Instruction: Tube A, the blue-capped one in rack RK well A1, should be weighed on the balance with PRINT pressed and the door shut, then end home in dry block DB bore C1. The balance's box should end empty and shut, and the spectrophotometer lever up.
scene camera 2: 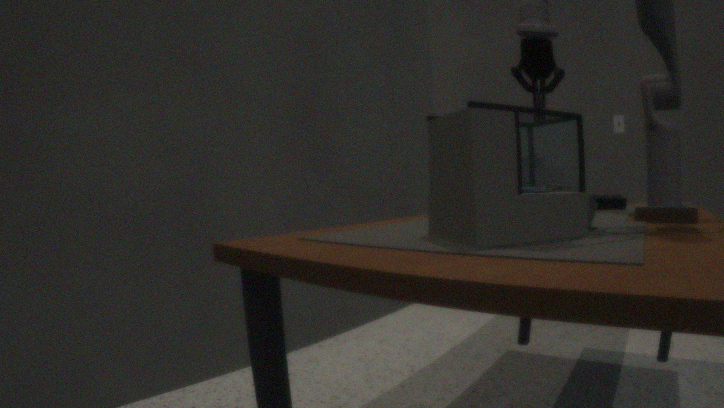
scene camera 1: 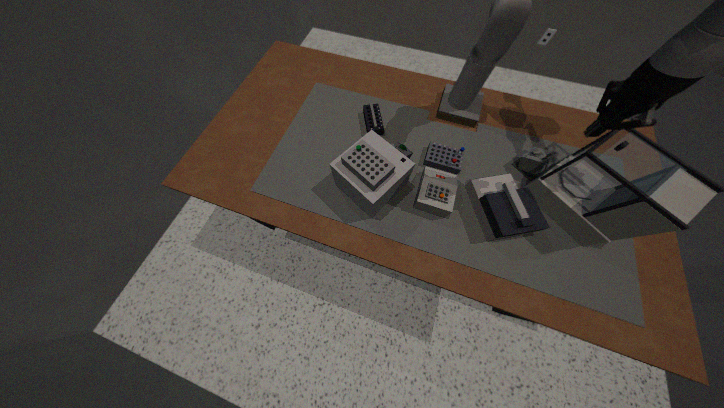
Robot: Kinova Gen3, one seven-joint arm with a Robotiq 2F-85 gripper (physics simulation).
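The blue-capped tube (scene camera 1: 462, 149) stands at the back right corner of the dark rack (scene camera 1: 429, 161), with a red-capped tube nearby. My gripper (scene camera 1: 591, 132) (scene camera 2: 538, 107) is shut and empty, fingers down at the top edge of the balance. The balance (scene camera 1: 575, 207) (scene camera 2: 453, 177) has a glass box with black rails; I cannot tell how its door stands, and its pan is unclear. A small white block unit (scene camera 1: 423, 199) has red marks and an orange-capped tube. A larger white block unit (scene camera 1: 372, 195) holds a green-capped tube. Their labels are unreadable.
A white and dark device (scene camera 1: 491, 217) with a raised pale bar stands left of the balance; I cannot tell its lever's state. A black strip rack (scene camera 1: 367, 119) and a small dark item (scene camera 1: 403, 147) with a green top are behind the larger block. The arm's base (scene camera 1: 458, 114) is at the back.
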